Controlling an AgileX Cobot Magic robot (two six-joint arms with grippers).
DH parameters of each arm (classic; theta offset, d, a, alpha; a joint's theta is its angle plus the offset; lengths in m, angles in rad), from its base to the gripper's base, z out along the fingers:
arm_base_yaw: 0 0.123 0 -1.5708
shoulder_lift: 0.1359 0 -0.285 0
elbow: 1.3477 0 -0.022 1.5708
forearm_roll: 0 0.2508 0 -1.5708
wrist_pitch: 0 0 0.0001 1.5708
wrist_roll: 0 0.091 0 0
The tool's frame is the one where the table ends.
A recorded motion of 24 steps. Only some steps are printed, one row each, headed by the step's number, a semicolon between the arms.
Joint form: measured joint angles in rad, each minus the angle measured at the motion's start. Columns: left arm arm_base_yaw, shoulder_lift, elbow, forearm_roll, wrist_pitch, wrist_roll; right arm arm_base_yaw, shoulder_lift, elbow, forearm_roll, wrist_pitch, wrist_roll.
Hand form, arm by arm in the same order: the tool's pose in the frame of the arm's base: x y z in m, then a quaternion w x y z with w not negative. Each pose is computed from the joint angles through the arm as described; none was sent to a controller.
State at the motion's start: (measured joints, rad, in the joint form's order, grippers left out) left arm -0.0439 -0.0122 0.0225 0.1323 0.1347 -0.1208; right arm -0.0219 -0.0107 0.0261 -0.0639 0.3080 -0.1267
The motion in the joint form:
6: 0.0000 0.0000 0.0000 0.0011 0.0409 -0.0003; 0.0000 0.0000 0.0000 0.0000 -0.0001 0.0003
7: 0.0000 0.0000 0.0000 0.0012 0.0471 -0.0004; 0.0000 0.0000 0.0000 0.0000 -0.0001 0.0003
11: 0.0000 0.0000 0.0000 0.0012 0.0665 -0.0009; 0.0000 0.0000 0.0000 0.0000 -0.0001 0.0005
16: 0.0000 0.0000 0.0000 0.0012 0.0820 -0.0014; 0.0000 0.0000 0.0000 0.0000 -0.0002 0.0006
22: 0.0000 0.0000 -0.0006 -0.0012 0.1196 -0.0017; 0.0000 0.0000 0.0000 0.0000 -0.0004 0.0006
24: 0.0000 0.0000 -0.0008 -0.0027 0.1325 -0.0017; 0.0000 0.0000 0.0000 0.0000 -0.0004 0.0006
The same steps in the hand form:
6: 0.0561 -0.0003 0.1904 0.67193 0.01225 0.74051 -0.00270; 0.0542 -0.0030 0.1772 0.61493 -0.05890 0.78306 -0.07220
7: 0.0561 -0.0003 0.1899 0.66966 0.01200 0.74257 -0.00237; 0.0542 -0.0030 0.1772 0.61493 -0.05890 0.78306 -0.07220
11: 0.0559 0.0000 0.1881 0.66249 0.01105 0.74899 -0.00155; 0.0542 -0.0030 0.1772 0.61494 -0.05882 0.78306 -0.07214
16: 0.0557 0.0002 0.1868 0.65672 0.01025 0.75407 -0.00093; 0.0542 -0.0030 0.1772 0.61498 -0.05878 0.78304 -0.07211
22: 0.0551 0.0006 0.1836 0.64276 0.00794 0.76603 -0.00009; 0.0542 -0.0030 0.1772 0.61506 -0.05878 0.78297 -0.07212
24: 0.0549 0.0007 0.1825 0.63790 0.00700 0.77009 -0.00005; 0.0542 -0.0030 0.1772 0.61506 -0.05878 0.78297 -0.07212

